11 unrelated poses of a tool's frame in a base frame.
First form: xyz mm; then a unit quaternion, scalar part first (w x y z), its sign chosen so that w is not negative.
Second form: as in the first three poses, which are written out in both.
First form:
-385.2 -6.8 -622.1 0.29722 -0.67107 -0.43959 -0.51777
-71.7 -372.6 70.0 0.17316 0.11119 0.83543 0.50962
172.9 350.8 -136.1 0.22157 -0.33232 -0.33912 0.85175
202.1 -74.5 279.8 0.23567 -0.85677 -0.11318 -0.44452
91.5 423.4 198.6 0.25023 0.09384 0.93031 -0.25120
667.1 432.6 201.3 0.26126 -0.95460 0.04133 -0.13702
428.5 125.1 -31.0 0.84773 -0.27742 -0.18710 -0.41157
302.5 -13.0 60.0 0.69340 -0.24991 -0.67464 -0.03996
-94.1 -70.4 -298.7 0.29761 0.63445 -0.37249 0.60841
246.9 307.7 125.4 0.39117 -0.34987 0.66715 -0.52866
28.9 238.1 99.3 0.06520 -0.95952 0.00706 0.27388
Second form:
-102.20 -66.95 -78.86 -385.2 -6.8 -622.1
18.07 135.77 82.82 -71.7 -372.6 70.0
-52.62 -53.69 134.86 172.9 350.8 -136.1
-134.65 -17.79 -69.86 202.1 -74.5 279.8
14.64 145.11 -39.18 91.5 423.4 198.6
-148.06 6.41 -21.25 667.1 432.6 201.3
-33.51 -22.60 -49.71 428.5 125.1 -31.0
-31.98 -86.33 -5.11 302.5 -13.0 60.0
96.61 -56.72 92.64 -94.1 -70.4 -298.7
-50.92 97.10 -76.94 246.9 307.7 125.4
-165.89 1.22 47.35 28.9 238.1 99.3

